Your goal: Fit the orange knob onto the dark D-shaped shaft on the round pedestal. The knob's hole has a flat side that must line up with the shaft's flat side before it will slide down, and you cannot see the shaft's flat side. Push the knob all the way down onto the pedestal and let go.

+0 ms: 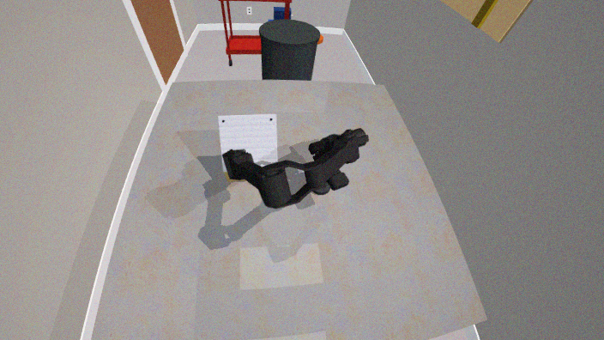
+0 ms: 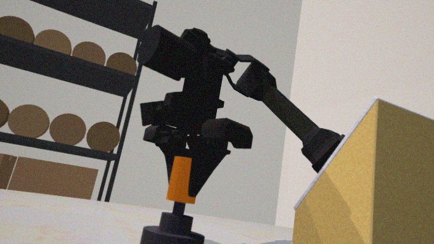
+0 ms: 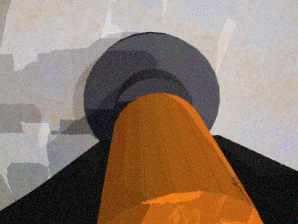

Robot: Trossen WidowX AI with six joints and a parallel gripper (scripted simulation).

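My gripper tip is 2 cm below the orange knob. From my gripper tip the other things lie so: dark round pedestal 4 cm below.
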